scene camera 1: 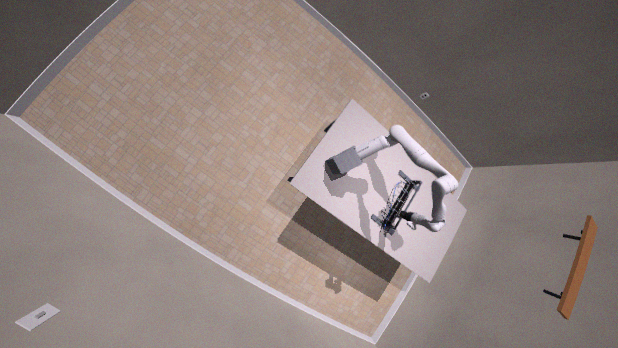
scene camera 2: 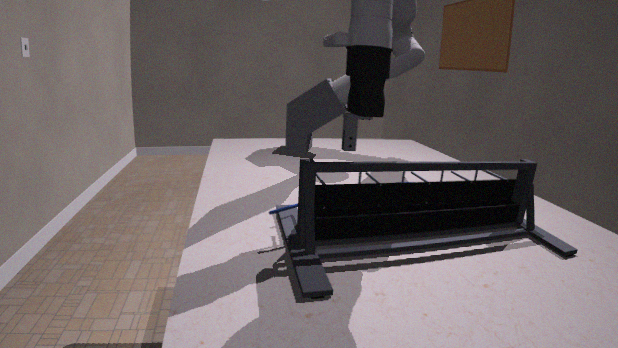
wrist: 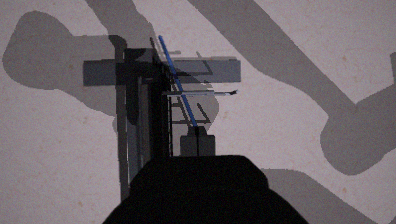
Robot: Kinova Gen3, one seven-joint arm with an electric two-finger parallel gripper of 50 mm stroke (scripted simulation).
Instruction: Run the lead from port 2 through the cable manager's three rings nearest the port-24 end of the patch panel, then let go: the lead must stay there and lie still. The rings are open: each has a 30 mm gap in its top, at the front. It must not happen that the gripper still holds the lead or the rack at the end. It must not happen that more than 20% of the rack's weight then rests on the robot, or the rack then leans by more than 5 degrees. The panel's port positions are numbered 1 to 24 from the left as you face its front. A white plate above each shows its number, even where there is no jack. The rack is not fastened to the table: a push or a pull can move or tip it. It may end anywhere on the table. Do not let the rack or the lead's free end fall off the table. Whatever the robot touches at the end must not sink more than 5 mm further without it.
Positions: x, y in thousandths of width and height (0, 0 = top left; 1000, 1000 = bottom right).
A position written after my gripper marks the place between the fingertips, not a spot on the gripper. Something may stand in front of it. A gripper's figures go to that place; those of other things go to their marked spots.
My gripper (scene camera 2: 564, 432) is 59 cm from the lens. A dark rack (scene camera 2: 557, 614) is 56 cm from the lens.
